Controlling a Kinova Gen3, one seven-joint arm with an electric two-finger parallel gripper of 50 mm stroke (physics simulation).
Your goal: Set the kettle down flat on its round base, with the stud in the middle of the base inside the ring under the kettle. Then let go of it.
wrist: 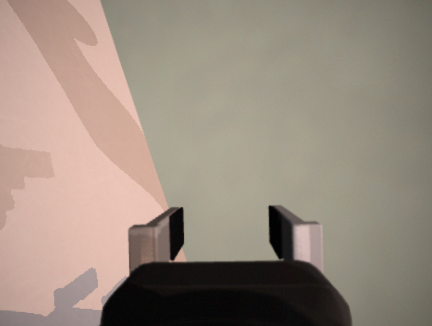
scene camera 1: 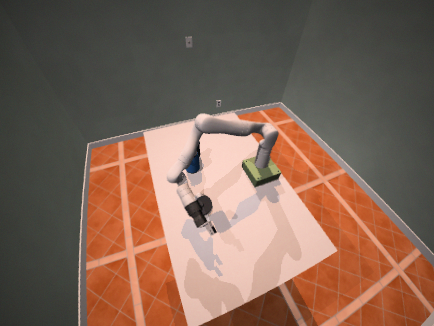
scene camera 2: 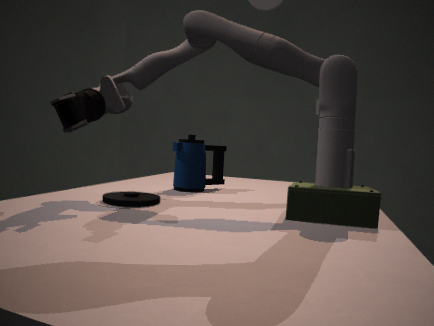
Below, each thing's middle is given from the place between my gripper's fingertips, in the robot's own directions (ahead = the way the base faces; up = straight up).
The black round base [scene camera 2: 128,198] is 4 cm ahead of my hand, 26 cm to the right of it and 19 cm below it. The rest, counted from my hand: blue kettle [scene camera 2: 190,162]: 5 cm ahead, 60 cm to the right, 11 cm below.
